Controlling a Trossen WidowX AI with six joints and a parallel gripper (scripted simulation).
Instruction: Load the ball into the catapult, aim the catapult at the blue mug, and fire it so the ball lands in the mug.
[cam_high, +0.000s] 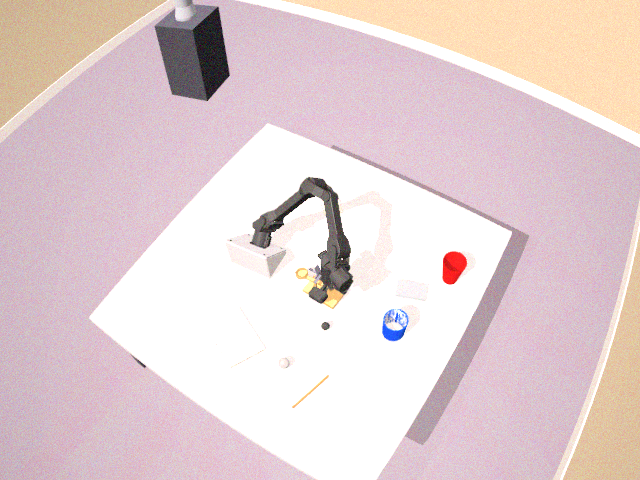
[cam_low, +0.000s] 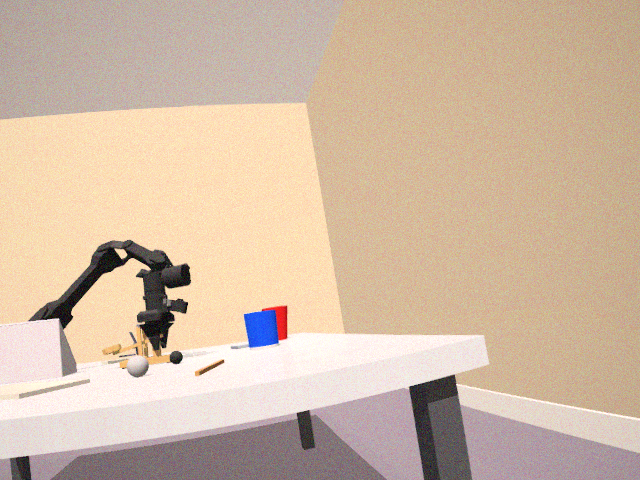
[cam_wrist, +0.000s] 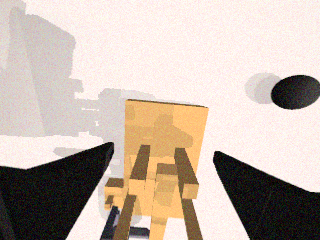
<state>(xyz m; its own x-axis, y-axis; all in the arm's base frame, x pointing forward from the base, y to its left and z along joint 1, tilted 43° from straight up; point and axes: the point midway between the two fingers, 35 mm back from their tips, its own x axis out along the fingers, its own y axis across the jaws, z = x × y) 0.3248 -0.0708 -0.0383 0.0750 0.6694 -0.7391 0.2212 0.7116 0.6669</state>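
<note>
The small black ball is 130 mm to the right of my gripper tip, 30 mm ahead of it and 20 mm below it. Round my gripper tip: grey flat plate (280 mm ahead, 140 mm to the left, 30 mm below); blue mug (270 mm ahead, 60 mm to the right, 10 mm below); wooden catapult (60 mm behind, 40 mm to the left, 20 mm above).
</note>
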